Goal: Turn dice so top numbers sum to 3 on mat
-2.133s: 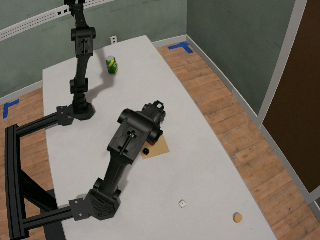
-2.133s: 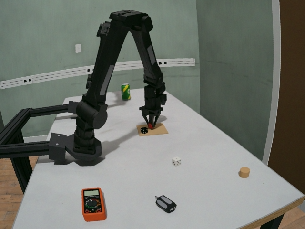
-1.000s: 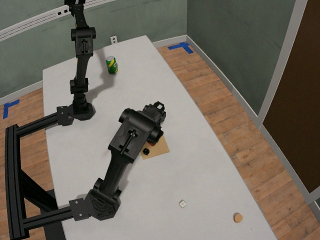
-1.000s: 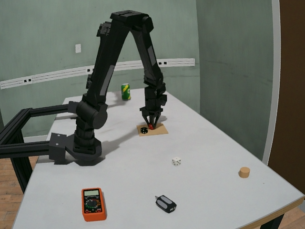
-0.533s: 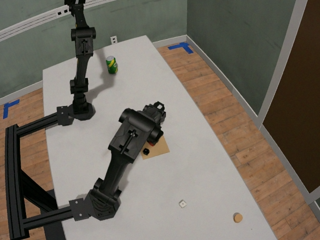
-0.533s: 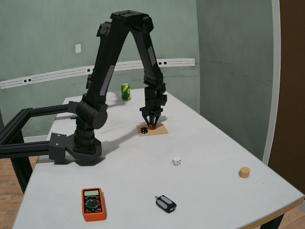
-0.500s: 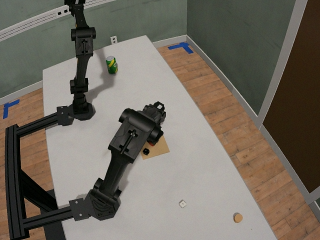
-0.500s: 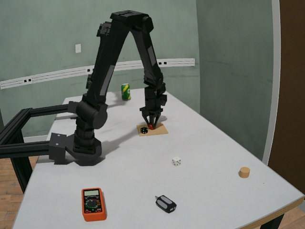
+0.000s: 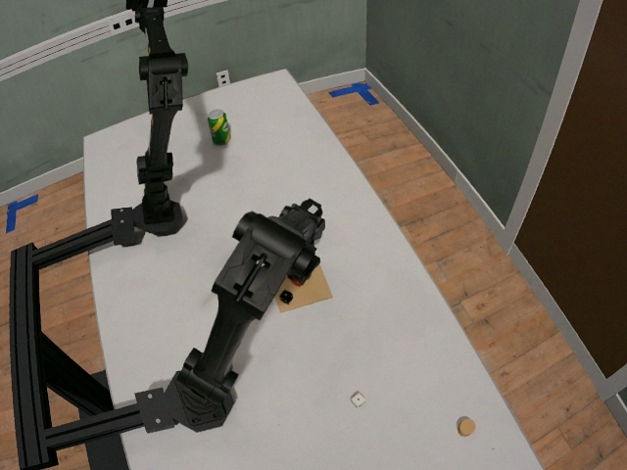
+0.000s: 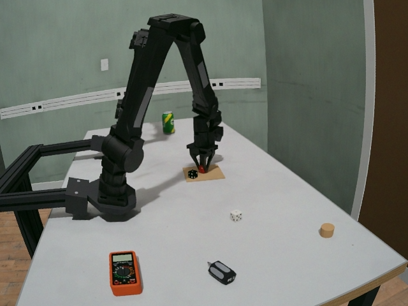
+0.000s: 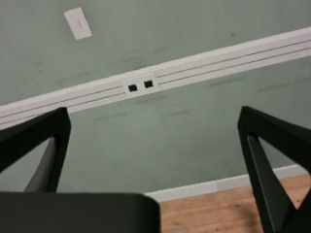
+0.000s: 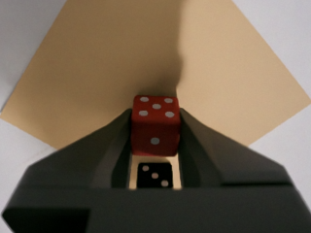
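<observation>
The red die lies right at my right hand. The rest, counted from my right hand: black device: 59 cm to the right, 9 cm behind; tan mat: 2 cm below; cork cylinder: 54 cm to the right, 22 cm ahead, 1 cm below.
</observation>
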